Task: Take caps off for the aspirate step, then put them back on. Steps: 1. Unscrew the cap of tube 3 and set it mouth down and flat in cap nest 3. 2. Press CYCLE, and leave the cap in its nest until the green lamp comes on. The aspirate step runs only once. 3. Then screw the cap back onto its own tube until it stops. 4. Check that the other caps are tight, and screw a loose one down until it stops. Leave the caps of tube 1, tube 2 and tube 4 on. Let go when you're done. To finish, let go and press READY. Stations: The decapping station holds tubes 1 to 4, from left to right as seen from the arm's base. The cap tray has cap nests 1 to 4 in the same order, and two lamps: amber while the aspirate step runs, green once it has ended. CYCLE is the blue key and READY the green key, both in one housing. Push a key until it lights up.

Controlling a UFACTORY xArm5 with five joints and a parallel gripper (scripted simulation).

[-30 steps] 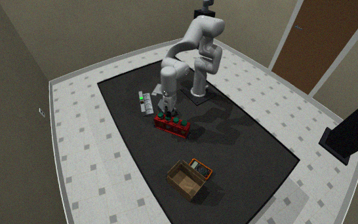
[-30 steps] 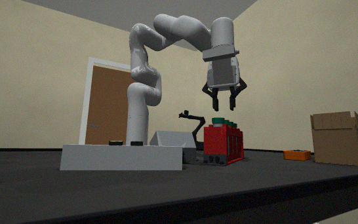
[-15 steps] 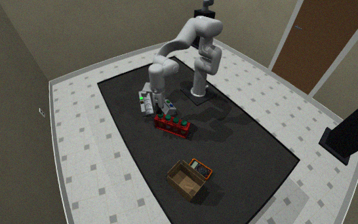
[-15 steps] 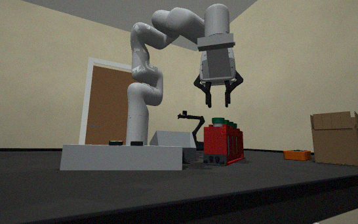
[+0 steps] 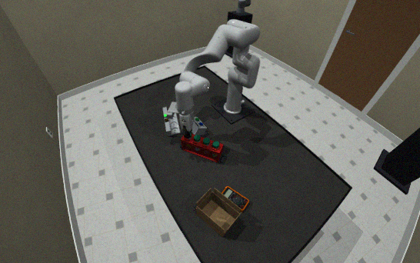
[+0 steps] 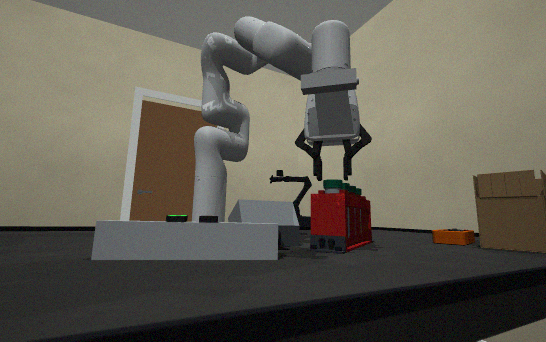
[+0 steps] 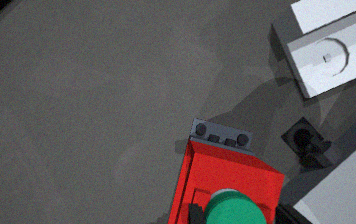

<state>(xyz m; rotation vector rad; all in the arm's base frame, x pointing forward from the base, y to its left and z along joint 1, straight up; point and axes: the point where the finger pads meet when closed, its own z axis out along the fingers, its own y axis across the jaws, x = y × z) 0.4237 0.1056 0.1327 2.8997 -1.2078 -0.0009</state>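
My gripper is now 13 cm past the green READY key, 11 cm to the left of it and 8 cm above it. From my hand the other things lie so: grey key housing (11 cm behind, 9 cm to the right, 9 cm below); blue CYCLE key (13 cm behind, 6 cm to the right, 8 cm below); orange meter (39 cm to the left, 13 cm below).
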